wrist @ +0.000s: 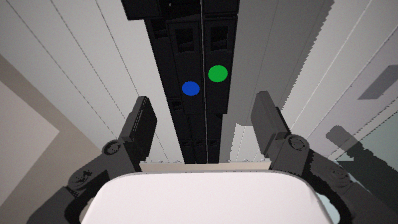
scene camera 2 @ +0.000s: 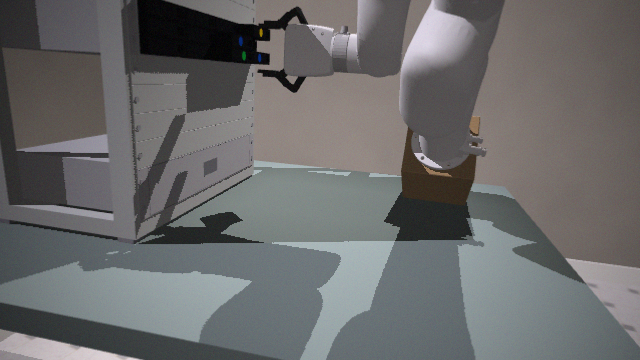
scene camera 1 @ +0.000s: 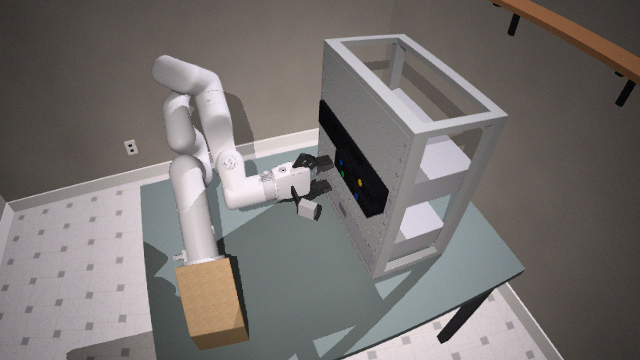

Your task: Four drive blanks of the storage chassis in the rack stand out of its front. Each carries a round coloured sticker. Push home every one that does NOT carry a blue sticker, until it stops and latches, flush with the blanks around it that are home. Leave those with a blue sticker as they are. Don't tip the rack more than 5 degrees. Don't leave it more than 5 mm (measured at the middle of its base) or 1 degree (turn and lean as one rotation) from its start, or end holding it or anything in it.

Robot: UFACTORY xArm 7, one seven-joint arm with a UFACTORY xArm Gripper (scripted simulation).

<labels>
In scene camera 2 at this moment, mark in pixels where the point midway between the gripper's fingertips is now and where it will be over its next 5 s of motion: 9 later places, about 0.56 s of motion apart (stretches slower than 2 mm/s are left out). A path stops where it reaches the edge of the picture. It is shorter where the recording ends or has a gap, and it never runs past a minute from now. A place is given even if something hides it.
My gripper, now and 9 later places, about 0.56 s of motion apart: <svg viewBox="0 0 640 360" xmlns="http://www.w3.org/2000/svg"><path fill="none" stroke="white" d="M260 48L257 43L255 44L268 58L247 57L244 57L241 57L234 56L232 56L230 56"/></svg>
</labels>
